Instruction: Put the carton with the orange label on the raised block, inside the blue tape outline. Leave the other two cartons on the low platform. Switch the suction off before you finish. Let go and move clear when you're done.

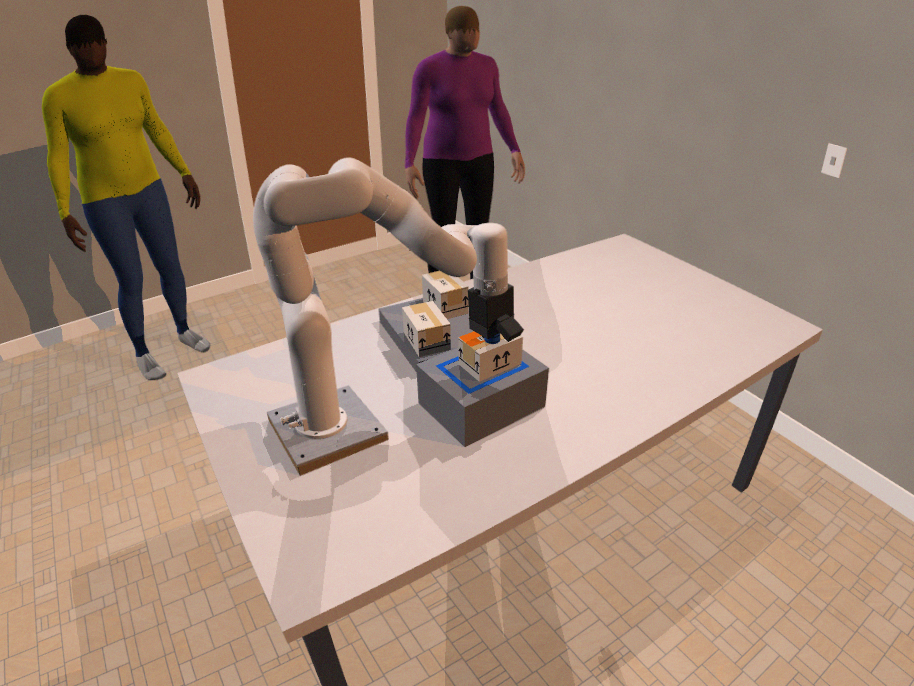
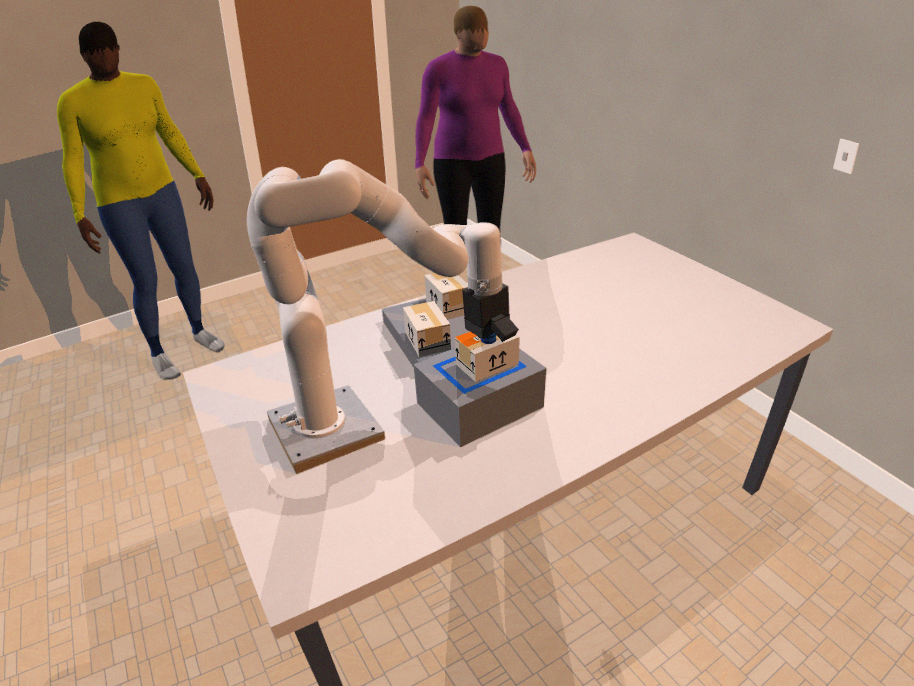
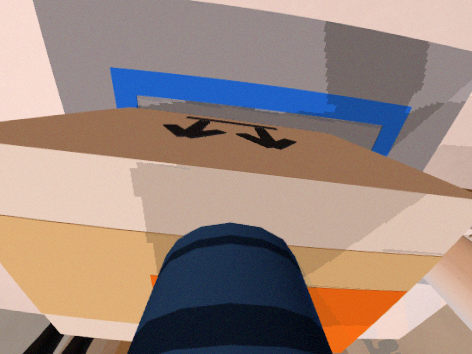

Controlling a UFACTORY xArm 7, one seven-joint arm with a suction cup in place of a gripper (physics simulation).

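Seen in the pictures: hand, its tool point: [image 1: 492,344] [image 2: 488,344] [image 3: 229,238]; arm's base, origin of its link: [image 1: 321,422] [image 2: 319,421].
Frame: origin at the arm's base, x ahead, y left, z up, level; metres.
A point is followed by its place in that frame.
Note:
The carton with the orange label [image 1: 502,359] @[x 0.410, y -0.154, z 0.130 m] [image 2: 496,361] @[x 0.403, y -0.155, z 0.127 m] [image 3: 75,185] hangs level under my suction cup [image 1: 493,338] [image 2: 488,337] [image 3: 230,255], which sits against its top. The carton is over the raised block [image 1: 509,409] @[x 0.397, y -0.209, z 0.024 m] [image 2: 505,412] @[x 0.396, y -0.209, z 0.016 m] [image 3: 200,45] @[x 0.431, y -0.188, z 0.093 m]. The blue tape outline [image 1: 454,378] @[x 0.301, y -0.119, z 0.094 m] [image 2: 449,378] @[x 0.298, y -0.118, z 0.094 m] [image 3: 225,90] @[x 0.414, y -0.170, z 0.094 m] shows around its near sides; the far part is hidden. Whether its underside touches the block I cannot tell. Two other cartons, one nearer [image 1: 426,324] @[x 0.349, y 0.113, z 0.104 m] [image 2: 425,324] @[x 0.348, y 0.115, z 0.104 m] and one farther [image 1: 442,291] @[x 0.466, y 0.239, z 0.113 m] [image 2: 442,293] @[x 0.459, y 0.235, z 0.110 m], stand on the low platform [image 1: 392,316] @[x 0.343, y 0.331, z 0.021 m] [image 2: 396,316] @[x 0.347, y 0.329, z 0.021 m].
The low platform adjoins the block's back left side, and the nearer carton there stands close to the held one. The arm's base plate [image 1: 361,435] @[x 0.067, y -0.092, z 0.001 m] [image 2: 358,435] @[x 0.067, y -0.095, z 0.001 m] is left of the block on the table [image 1: 627,354] @[x 0.863, y -0.135, z -0.027 m] [image 2: 627,354] @[x 0.856, y -0.130, z -0.026 m]. Two people stand behind the table.

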